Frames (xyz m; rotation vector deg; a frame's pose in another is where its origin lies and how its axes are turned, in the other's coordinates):
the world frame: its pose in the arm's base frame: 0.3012 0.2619 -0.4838 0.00 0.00 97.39
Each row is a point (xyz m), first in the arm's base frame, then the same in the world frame.
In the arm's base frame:
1: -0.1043 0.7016 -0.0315
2: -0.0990 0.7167 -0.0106
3: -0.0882 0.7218 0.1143
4: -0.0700 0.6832 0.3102
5: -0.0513 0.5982 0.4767
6: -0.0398 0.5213 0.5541
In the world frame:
1: 0.4882 0.3456 0.4523
2: 0.5025 0.3384 0.4732
3: 0.5062 0.3270 0.5981
4: 0.4655 0.3139 0.7940
5: 0.3788 0.3063 0.9605
6: 0.3011 0.3048 1.0379

